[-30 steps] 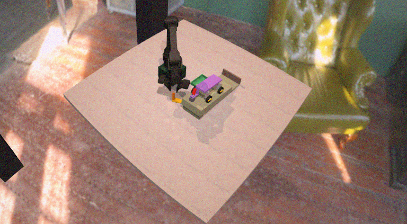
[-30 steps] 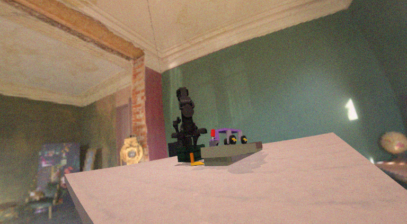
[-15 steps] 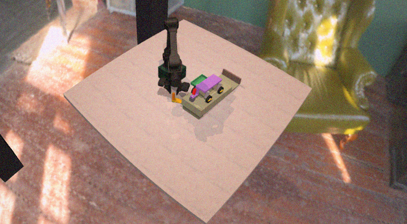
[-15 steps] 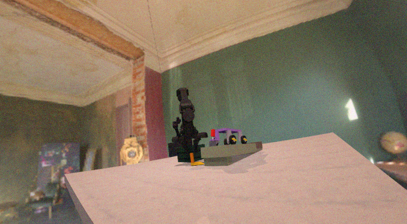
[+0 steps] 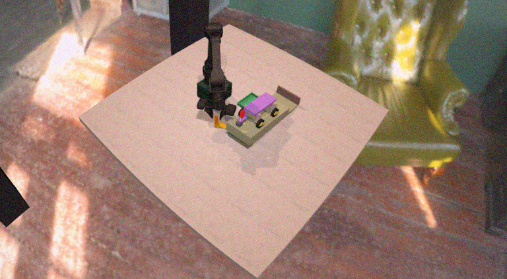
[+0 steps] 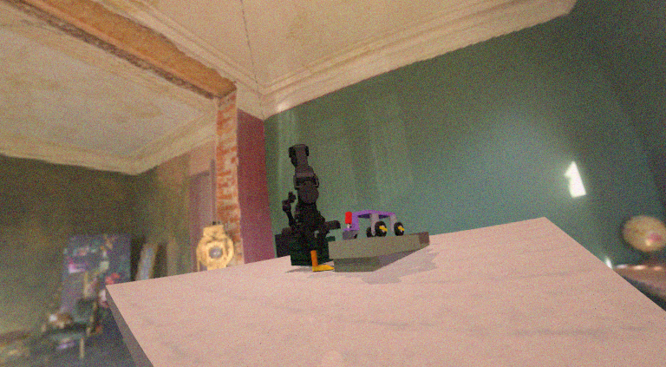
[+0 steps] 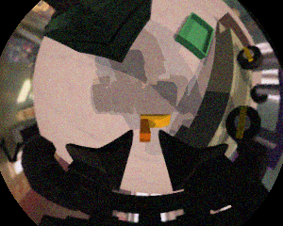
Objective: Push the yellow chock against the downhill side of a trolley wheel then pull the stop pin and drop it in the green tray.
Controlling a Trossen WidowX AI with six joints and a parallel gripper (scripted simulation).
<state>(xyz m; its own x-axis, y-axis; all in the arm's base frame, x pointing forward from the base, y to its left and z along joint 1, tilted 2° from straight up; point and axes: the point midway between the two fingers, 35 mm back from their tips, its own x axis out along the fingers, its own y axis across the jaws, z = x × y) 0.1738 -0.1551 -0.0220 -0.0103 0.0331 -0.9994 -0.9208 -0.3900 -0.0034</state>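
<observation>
Now: the yellow chock 20 mm ahead of my gripper tip, 10 mm to the left of it and 30 mm below it. The rest, counted from my gripper tip: purple trolley 160 mm ahead, 140 mm to the left, 60 mm above; then red-headed stop pin 130 mm ahead, 20 mm to the left, 80 mm above; then ramp 160 mm ahead, 140 mm to the left.
</observation>
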